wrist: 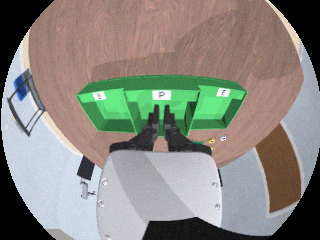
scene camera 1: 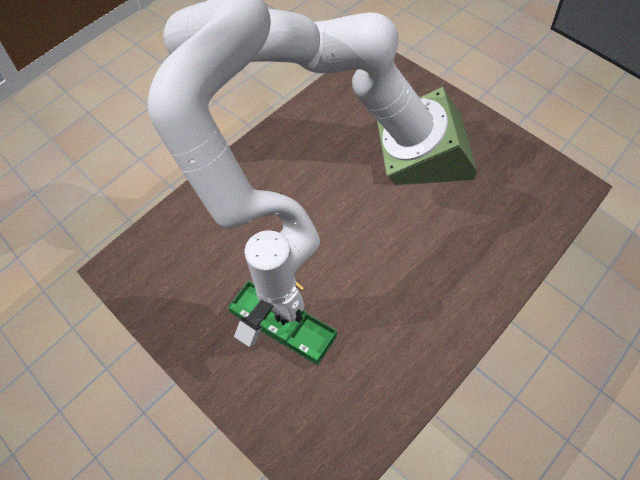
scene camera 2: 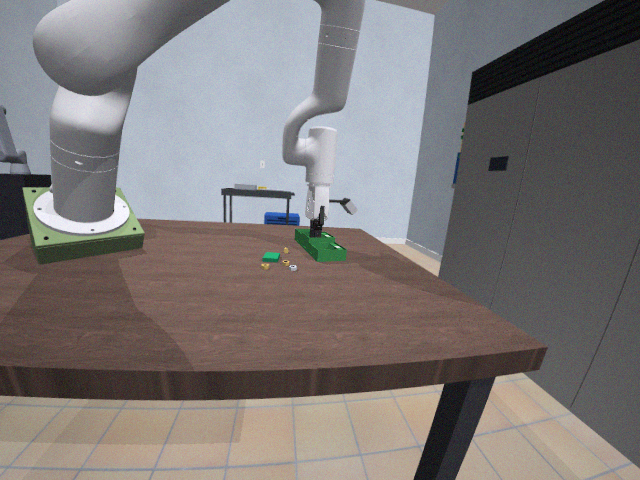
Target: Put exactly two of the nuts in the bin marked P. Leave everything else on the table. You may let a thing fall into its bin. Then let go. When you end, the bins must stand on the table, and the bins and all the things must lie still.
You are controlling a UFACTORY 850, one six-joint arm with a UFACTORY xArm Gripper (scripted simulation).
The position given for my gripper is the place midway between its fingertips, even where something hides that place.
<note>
I see my gripper (scene camera 1: 283, 318).
My gripper is seen too in the wrist view (wrist: 161, 111) and in scene camera 2 (scene camera 2: 314, 241).
</note>
